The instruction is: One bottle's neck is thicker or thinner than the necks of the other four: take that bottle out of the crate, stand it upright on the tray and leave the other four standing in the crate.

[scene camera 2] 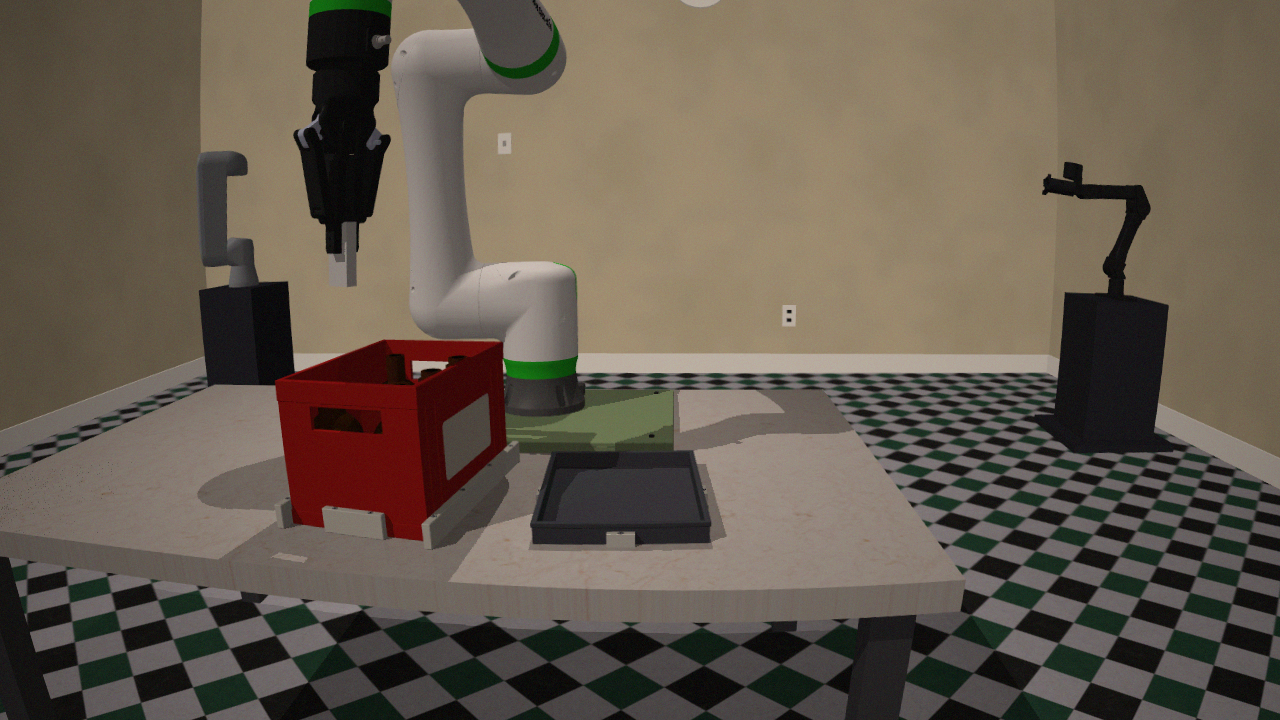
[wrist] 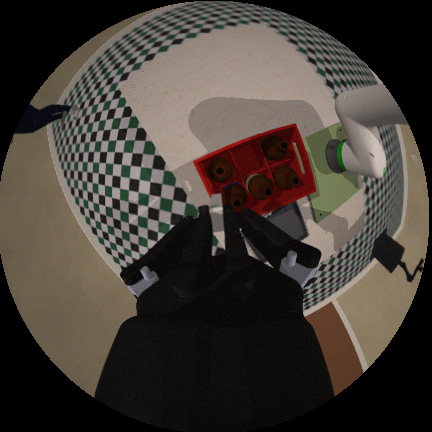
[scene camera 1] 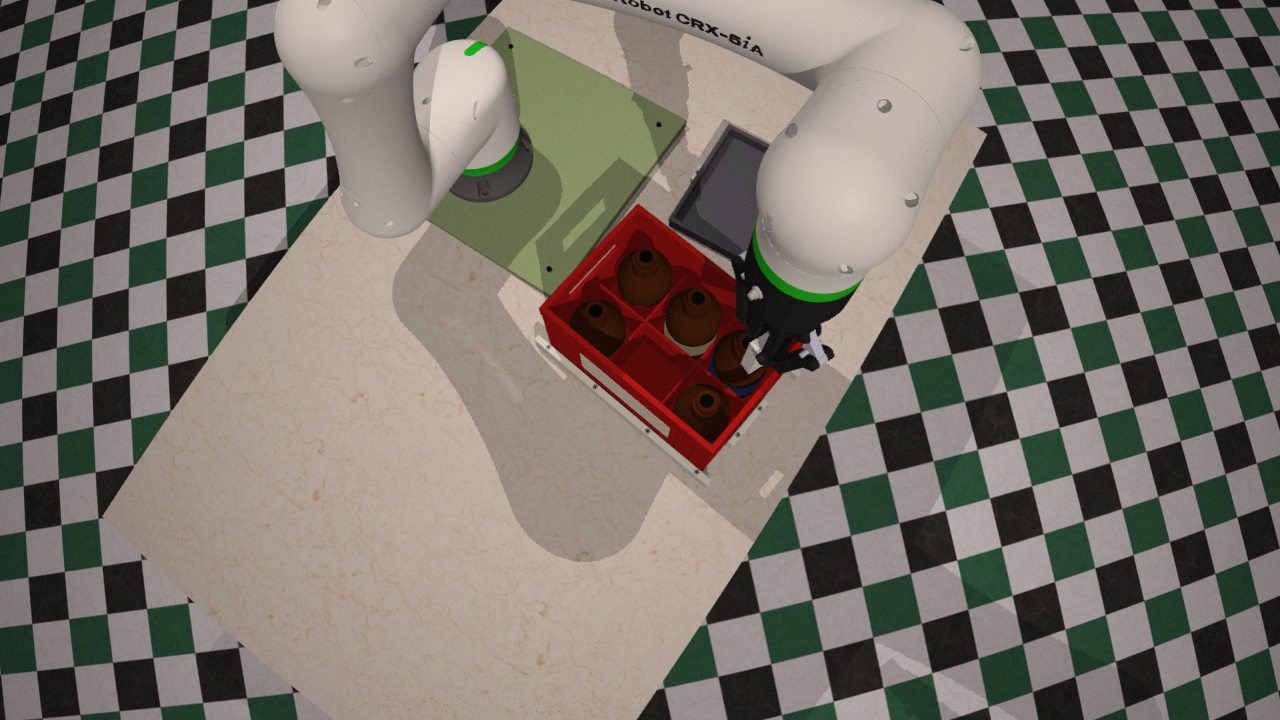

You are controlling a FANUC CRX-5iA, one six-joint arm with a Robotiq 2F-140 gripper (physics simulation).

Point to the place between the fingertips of my gripper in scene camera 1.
At 755,361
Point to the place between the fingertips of my gripper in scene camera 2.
At 342,286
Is my gripper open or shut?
Shut.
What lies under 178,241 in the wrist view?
My gripper.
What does my gripper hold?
Nothing.
